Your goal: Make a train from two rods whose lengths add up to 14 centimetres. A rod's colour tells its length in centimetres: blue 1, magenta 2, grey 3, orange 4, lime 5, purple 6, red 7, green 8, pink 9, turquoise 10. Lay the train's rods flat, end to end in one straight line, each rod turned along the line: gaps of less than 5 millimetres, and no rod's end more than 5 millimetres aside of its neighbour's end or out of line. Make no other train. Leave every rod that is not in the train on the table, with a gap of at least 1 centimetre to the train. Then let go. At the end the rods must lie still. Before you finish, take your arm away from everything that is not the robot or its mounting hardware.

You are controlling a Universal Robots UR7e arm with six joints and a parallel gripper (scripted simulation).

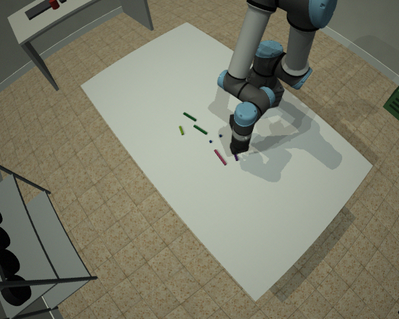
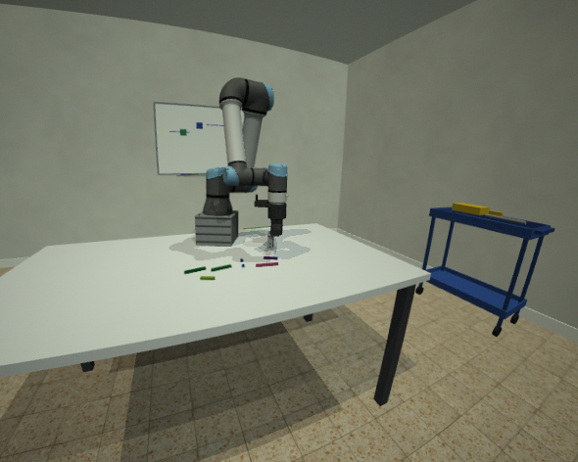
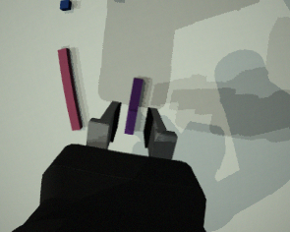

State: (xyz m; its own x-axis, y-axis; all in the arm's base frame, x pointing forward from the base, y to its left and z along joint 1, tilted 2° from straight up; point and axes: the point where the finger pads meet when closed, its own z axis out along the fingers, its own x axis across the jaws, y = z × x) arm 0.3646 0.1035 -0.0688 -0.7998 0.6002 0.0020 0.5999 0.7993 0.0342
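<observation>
My gripper is now 7 cm above the purple rod. Also, from my hand: green rod: 22 cm to the right, 7 cm below, 1 cm behind; lime rod: 29 cm to the right, 7 cm below, 6 cm ahead; pink rod: 7 cm below, 5 cm to the right, 5 cm ahead.
</observation>
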